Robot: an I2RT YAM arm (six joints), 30 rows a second.
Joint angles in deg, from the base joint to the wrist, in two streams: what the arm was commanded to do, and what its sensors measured. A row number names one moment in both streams.
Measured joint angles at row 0:
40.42, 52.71, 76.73, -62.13, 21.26, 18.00
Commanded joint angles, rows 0 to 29:
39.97, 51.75, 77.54, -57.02, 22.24, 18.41
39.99, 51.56, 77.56, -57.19, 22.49, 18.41
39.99, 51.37, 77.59, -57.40, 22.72, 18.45
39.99, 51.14, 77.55, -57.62, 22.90, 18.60
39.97, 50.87, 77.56, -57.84, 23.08, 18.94
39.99, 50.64, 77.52, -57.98, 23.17, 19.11
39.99, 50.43, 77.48, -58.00, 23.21, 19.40
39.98, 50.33, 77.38, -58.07, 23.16, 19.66
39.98, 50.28, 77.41, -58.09, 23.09, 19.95
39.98, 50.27, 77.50, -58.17, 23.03, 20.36
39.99, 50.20, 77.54, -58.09, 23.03, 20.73
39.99, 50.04, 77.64, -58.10, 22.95, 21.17
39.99, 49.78, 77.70, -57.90, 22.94, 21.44
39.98, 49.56, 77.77, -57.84, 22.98, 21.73
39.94, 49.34, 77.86, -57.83, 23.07, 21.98
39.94, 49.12, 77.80, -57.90, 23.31, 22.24
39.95, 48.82, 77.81, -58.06, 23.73, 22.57
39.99, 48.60, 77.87, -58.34, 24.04, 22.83
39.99, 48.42, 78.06, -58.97, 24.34, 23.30
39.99, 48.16, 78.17, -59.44, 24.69, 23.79
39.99, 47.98, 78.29, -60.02, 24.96, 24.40
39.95, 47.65, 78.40, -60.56, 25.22, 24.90
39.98, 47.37, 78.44, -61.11, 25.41, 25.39
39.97, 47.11, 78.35, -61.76, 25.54, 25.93
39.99, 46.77, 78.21, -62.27, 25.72, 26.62
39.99, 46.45, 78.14, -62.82, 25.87, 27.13
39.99, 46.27, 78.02, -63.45, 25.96, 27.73
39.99, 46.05, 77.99, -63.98, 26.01, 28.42
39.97, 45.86, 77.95, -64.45, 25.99, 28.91
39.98, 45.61, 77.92, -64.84, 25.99, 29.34
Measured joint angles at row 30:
40.42, 48.49, 76.44, -65.12, 22.09, 25.61
